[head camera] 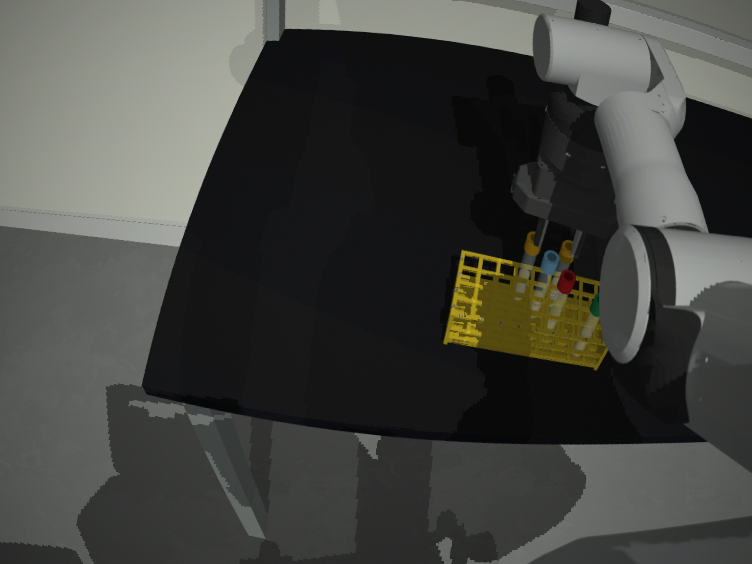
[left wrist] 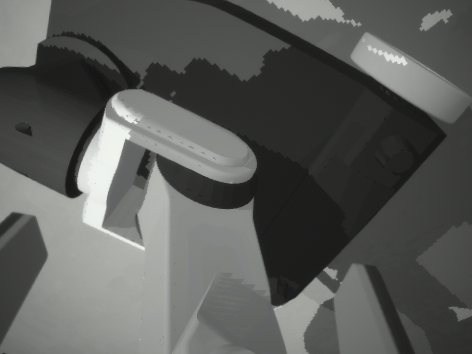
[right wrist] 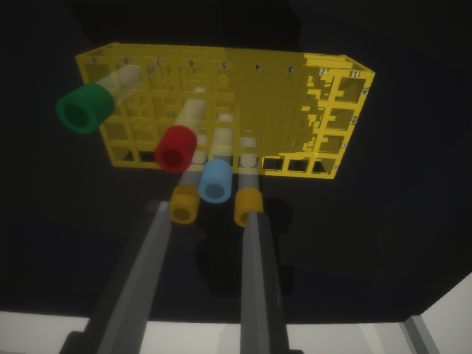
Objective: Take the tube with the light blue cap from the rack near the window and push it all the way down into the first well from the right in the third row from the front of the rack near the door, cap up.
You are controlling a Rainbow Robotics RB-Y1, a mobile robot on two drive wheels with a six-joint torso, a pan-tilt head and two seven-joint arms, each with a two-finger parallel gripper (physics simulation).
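Places are measured from the robot's base along level axes (x right, y ahead, z up), in metres.
Pixels of known places: left gripper, between the fingertips: (left wrist: 191, 260); right gripper, between the fingertips: (head camera: 556, 246) (right wrist: 208, 219).
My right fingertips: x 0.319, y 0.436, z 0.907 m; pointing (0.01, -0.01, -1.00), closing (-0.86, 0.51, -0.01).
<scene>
Behind a point stands the place of what it marks.
The tube with the light blue cap (head camera: 549, 262) @(x 0.316, y 0.436, z 0.881 m) (right wrist: 216, 181) @(x 0.318, y 0.435, z 0.881 m) stands cap up in a yellow rack (head camera: 498, 309) @(x 0.265, y 0.430, z 0.817 m) (right wrist: 260, 95) @(x 0.284, y 0.421, z 0.818 m), between two orange-capped tubes and near a red-capped one. My right gripper (head camera: 557, 247) @(x 0.319, y 0.436, z 0.907 m) (right wrist: 208, 219) @(x 0.319, y 0.436, z 0.907 m) is partly open and empty. Its fingertips are close to the orange caps at the rack's edge; in the right wrist view one fingertip overlaps the lower edge of an orange cap (right wrist: 248, 206) @(x 0.309, y 0.461, z 0.880 m). My left gripper (left wrist: 191, 260) @(x -0.217, y -0.227, z 0.578 m) is wide open and empty, away from the rack. A second rack does not show.
A red-capped tube (head camera: 566, 281) @(x 0.327, y 0.407, z 0.881 m) (right wrist: 176, 149) @(x 0.327, y 0.409, z 0.881 m), a green-capped tube (head camera: 595, 304) @(x 0.353, y 0.373, z 0.879 m) (right wrist: 86, 108) @(x 0.355, y 0.375, z 0.881 m) and another orange-capped tube (right wrist: 184, 203) @(x 0.344, y 0.445, z 0.880 m) stand in the same rack. The black table (head camera: 291, 242) @(x 0.068, y 0.609, z 0.762 m) lies under it. My right arm (head camera: 649, 157) @(x 0.271, y 0.297, z 1.183 m) covers the table's right part in the head view.
</scene>
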